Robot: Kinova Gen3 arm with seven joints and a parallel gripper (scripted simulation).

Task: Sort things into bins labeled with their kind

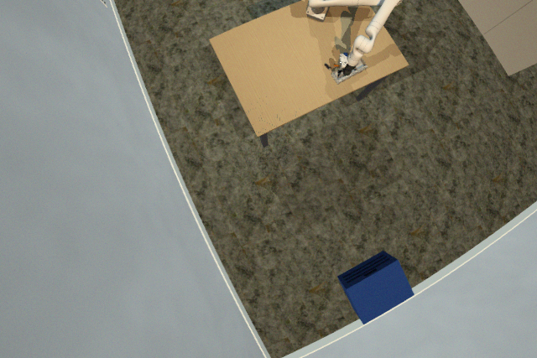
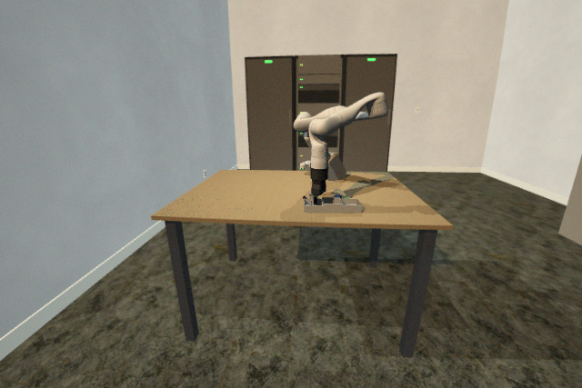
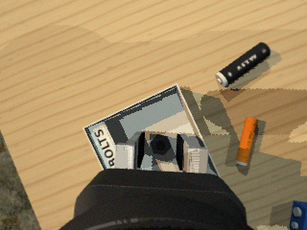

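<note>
Right now the black part is 2 cm below my hand. Round my hand: black cylinder (10 cm behind, 3 cm below, 2 cm to the right); then blue 9V battery (13 cm to the left, 8 cm behind, 2 cm below); then orange battery (7 cm behind, 4 cm to the left, 3 cm below).
</note>
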